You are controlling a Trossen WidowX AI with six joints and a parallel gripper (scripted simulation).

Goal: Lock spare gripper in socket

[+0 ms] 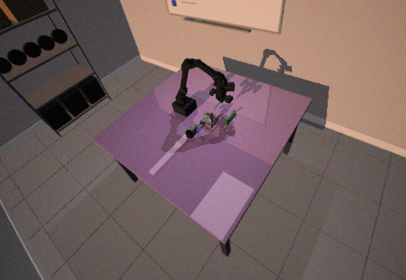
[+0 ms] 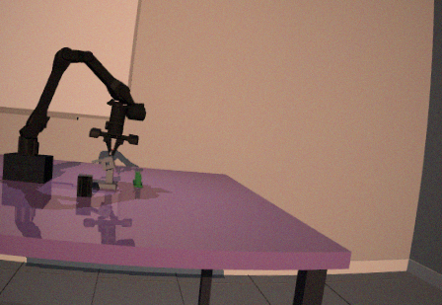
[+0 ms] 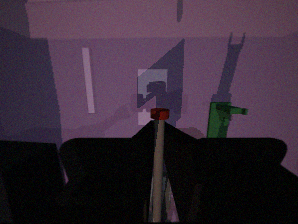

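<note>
The green rest is 11 cm ahead of my gripper tip, 6 cm to the right of it and 6 cm below it. Round my gripper tip: spare gripper (7 cm behind, 32 cm to the right, 5 cm below); then grey mount (2 cm behind, 17 cm to the right, 3 cm below).
</note>
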